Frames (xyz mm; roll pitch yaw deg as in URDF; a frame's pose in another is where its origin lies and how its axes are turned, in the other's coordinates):
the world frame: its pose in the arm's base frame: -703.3 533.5 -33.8 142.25 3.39 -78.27
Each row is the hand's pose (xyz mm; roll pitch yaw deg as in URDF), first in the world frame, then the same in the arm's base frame.
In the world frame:
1: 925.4 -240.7 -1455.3 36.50 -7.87 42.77
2: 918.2 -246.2 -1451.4 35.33 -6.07 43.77
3: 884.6 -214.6 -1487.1 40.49 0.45 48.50
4: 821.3 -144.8 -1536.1 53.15 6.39 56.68
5: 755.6 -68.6 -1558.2 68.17 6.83 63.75
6: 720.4 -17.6 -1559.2 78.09 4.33 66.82
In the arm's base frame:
1: 555.3 -209.3 913.1 -173.91 -15.07 -117.89
2: 555.6 -201.4 907.0 -174.97 -17.13 -117.83
3: 546.3 -172.0 956.5 -169.26 -25.13 -118.72
4: 509.8 -120.0 1041.6 -154.63 -34.27 -123.67
5: 451.5 -69.0 1109.5 -135.97 -37.74 -131.24
6: 405.9 -44.5 1143.5 -123.47 -36.63 -136.00

